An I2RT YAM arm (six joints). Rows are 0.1 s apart.
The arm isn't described. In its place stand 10 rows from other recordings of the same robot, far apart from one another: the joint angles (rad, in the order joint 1, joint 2, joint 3, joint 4, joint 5, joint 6), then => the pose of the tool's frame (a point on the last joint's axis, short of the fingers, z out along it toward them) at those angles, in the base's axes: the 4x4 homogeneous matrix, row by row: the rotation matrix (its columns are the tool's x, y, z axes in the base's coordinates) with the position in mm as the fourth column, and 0 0 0 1 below.
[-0.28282 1.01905 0.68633 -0.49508 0.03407 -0.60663] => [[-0.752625, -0.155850, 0.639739, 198.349], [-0.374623, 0.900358, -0.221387, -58.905], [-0.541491, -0.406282, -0.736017, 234.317], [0, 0, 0, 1]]
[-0.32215 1.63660 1.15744 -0.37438 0.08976 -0.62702] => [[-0.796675, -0.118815, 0.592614, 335.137], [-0.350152, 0.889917, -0.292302, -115.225], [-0.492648, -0.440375, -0.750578, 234.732], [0, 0, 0, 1]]
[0.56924 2.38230 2.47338 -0.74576 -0.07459 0.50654] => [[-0.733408, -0.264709, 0.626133, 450.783], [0.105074, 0.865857, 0.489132, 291.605], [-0.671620, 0.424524, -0.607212, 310.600], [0, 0, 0, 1]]
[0.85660 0.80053 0.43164 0.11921 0.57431 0.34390] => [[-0.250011, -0.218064, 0.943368, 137.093], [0.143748, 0.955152, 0.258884, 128.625], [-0.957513, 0.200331, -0.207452, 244.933], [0, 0, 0, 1]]
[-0.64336 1.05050 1.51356 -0.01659 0.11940 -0.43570] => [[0.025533, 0.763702, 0.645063, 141.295], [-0.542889, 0.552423, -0.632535, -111.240], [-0.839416, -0.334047, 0.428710, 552.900], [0, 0, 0, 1]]
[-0.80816 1.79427 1.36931 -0.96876 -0.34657 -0.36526] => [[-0.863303, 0.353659, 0.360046, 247.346], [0.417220, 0.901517, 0.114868, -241.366], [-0.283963, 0.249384, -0.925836, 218.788], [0, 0, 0, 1]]
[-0.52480 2.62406 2.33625 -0.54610 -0.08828 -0.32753] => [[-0.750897, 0.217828, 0.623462, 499.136], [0.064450, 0.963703, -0.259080, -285.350], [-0.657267, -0.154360, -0.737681, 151.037], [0, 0, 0, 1]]
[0.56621 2.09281 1.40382 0.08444 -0.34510 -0.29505] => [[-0.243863, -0.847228, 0.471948, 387.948], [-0.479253, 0.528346, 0.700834, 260.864], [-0.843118, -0.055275, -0.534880, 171.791], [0, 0, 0, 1]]
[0.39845 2.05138 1.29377 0.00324 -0.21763 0.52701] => [[-0.809012, -0.135319, 0.572004, 403.027], [0.192260, 0.858692, 0.475063, 178.002], [-0.555460, 0.494305, -0.668676, 148.343], [0, 0, 0, 1]]
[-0.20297 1.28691 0.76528 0.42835 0.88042 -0.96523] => [[-0.775670, 0.426063, 0.465624, 273.245], [-0.374924, 0.282412, -0.882992, -84.258], [-0.507708, -0.859485, -0.059317, 287.869], [0, 0, 0, 1]]
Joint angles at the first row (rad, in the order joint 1, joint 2, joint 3, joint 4, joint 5, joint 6):
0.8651, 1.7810, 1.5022, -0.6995, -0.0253, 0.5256
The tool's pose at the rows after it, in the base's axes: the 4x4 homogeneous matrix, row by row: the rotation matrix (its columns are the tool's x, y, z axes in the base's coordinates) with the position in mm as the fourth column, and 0 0 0 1 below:
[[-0.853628, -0.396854, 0.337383, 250.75], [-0.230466, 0.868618, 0.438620, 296.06], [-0.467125, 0.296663, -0.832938, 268.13], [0, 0, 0, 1]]
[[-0.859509, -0.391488, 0.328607, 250.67], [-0.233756, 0.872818, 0.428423, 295.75], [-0.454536, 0.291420, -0.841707, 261.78], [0, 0, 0, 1]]
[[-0.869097, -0.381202, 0.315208, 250.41], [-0.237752, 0.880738, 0.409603, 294.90], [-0.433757, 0.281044, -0.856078, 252.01], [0, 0, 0, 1]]
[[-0.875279, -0.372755, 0.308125, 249.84], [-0.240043, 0.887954, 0.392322, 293.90], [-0.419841, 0.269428, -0.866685, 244.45], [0, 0, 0, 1]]
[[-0.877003, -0.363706, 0.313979, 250.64], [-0.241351, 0.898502, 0.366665, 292.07], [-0.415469, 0.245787, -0.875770, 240.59], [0, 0, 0, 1]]
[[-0.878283, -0.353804, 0.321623, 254.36], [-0.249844, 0.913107, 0.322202, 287.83], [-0.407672, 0.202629, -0.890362, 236.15], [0, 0, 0, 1]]
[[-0.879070, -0.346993, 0.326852, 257.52], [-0.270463, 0.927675, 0.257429, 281.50], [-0.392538, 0.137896, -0.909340, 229.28], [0, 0, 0, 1]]
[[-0.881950, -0.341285, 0.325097, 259.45], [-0.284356, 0.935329, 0.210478, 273.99], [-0.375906, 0.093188, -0.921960, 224.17], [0, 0, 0, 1]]
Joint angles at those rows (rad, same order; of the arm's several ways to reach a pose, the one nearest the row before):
0.8656, 1.7824, 1.4939, -0.6965, -0.0274, 0.5245
0.8652, 1.7881, 1.4796, -0.6925, -0.0277, 0.5269
0.8644, 1.7973, 1.4582, -0.6891, -0.0261, 0.5317
0.8644, 1.8031, 1.4399, -0.6857, -0.0203, 0.5353
0.8615, 1.8077, 1.4341, -0.6934, -0.0005, 0.5332
0.8497, 1.8180, 1.4358, -0.7167, 0.0289, 0.5178
0.8364, 1.8289, 1.4309, -0.7491, 0.0701, 0.4920
0.8216, 1.8295, 1.4172, -0.7717, 0.0948, 0.4714

